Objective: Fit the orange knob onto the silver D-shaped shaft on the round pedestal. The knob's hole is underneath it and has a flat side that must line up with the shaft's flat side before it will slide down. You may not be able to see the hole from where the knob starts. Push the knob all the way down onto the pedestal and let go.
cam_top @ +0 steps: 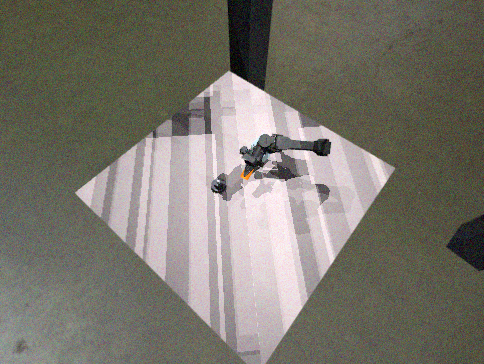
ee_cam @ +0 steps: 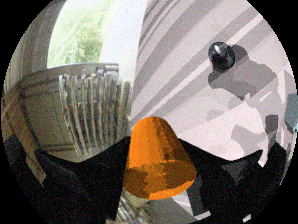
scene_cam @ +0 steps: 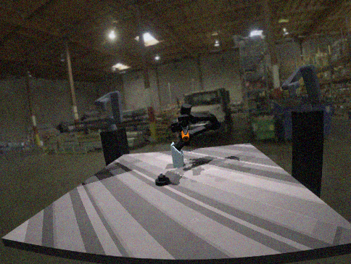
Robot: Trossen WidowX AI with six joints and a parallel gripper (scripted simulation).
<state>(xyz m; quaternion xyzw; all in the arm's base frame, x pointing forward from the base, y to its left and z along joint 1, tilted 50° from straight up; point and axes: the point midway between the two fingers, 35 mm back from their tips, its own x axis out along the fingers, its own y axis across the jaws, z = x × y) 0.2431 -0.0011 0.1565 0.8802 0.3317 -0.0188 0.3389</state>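
My gripper tip is 30 mm past the orange knob, 10 mm to the left of it and 20 mm below it. From my gripper tip the other things lie so: dark round pedestal: 50 mm ahead, 160 mm to the right, 220 mm below.
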